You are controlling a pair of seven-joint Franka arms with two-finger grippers.
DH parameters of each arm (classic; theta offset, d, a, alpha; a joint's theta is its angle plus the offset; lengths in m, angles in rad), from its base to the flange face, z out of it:
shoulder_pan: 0 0.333 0 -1.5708
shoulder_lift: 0 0 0 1.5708
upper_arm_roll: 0 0.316 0.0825 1.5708
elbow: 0 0 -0.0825 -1.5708
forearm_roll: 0 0.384 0 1.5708
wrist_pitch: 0 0 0.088 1.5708
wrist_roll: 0 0.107 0 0
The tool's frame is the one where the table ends.
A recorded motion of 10 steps. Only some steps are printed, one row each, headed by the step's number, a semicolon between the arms.
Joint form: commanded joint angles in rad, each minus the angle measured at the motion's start. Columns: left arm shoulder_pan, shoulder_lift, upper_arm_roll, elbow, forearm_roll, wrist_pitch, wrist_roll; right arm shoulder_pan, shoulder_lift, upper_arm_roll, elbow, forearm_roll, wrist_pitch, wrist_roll.
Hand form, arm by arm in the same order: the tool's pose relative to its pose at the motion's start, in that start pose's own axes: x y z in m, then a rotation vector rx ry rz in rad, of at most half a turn. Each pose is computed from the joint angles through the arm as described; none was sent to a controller.
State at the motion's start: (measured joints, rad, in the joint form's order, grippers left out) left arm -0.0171 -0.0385 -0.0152 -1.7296 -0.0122 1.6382 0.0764; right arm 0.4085 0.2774 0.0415 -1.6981 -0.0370 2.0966 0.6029
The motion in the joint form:
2: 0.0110 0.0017 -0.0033 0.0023 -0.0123 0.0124 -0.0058; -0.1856 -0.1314 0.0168 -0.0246 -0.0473 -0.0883 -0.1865
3: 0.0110 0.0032 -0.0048 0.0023 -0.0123 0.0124 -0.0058; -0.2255 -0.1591 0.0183 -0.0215 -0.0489 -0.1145 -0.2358
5: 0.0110 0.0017 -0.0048 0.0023 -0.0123 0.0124 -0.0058; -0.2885 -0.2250 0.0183 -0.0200 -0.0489 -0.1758 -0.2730
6: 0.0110 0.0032 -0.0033 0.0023 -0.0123 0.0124 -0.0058; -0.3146 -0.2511 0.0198 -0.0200 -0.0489 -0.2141 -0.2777
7: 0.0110 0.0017 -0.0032 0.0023 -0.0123 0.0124 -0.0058; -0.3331 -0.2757 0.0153 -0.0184 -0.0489 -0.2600 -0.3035
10: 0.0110 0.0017 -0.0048 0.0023 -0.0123 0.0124 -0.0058; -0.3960 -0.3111 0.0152 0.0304 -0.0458 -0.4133 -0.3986
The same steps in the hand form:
2: 0.0017 -0.0031 -0.0013 -0.0115 0.0140 -0.0144; 0.0328 0.1084 -0.0651 -0.0555 0.0428 -0.0367
3: 0.0021 -0.0023 -0.0005 -0.0116 0.0125 -0.0129; 0.0372 0.1324 -0.0819 -0.0636 0.0477 -0.0467
5: 0.0017 -0.0023 -0.0013 -0.0114 0.0140 -0.0129; 0.0358 0.1728 -0.1186 -0.0767 0.0548 -0.0172
6: 0.0021 -0.0031 -0.0006 -0.0117 0.0125 -0.0144; 0.0323 0.1890 -0.1313 -0.0863 0.0440 0.0049
7: 0.0017 -0.0031 -0.0014 -0.0115 0.0140 -0.0145; 0.0274 0.2042 -0.1432 -0.0978 0.0247 0.0049
10: 0.0017 -0.0023 -0.0013 -0.0114 0.0140 -0.0129; 0.0180 0.2430 -0.1754 -0.1218 -0.0475 -0.0164

